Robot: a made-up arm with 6 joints.
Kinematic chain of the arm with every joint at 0, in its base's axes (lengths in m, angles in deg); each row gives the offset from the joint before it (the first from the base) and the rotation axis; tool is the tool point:
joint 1: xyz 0 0 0.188 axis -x
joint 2: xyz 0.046 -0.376 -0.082 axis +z
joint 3: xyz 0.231 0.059 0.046 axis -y
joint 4: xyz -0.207 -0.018 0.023 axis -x
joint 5: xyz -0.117 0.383 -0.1 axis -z
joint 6: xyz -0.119 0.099 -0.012 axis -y
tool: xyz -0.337 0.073 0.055
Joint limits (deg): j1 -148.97..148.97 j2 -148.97..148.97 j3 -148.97..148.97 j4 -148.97..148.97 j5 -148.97..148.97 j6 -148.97..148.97
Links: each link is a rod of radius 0.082 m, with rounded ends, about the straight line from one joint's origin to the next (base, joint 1, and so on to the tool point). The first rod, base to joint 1, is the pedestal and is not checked.
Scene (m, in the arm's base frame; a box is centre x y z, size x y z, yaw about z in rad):
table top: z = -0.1
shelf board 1: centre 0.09 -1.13 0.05 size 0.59 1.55 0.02 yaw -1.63
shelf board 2: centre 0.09 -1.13 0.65 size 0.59 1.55 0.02 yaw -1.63
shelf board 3: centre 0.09 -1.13 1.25 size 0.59 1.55 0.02 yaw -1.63
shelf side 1: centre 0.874 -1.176 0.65 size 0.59 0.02 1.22 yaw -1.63
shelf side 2: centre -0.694 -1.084 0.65 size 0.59 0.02 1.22 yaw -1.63
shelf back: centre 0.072 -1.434 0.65 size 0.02 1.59 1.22 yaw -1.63
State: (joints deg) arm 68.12 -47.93 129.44 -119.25 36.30 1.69
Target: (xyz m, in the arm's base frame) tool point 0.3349 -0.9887 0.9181
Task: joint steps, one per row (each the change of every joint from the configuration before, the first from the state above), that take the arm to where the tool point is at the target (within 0.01 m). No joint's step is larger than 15 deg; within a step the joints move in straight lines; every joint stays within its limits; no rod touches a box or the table.
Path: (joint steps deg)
1: 11.41 -4.56 -4.33 6.33 9.01 -0.60
2: 11.42 -4.55 -4.32 6.32 9.00 -0.60
3: 11.41 -4.56 -4.33 6.33 9.01 -0.60
4: 11.41 -4.55 -4.33 6.32 9.01 -0.60
5: 10.58 10.60 10.12 10.34 -13.79 8.32
6: 10.57 10.60 10.11 10.34 -13.78 8.32
7: -14.06 3.12 5.21 -10.90 -7.14 -4.02
8: -14.07 3.11 5.21 -10.89 -7.15 -4.02
9: -14.06 3.12 5.21 -10.89 -7.14 -4.02

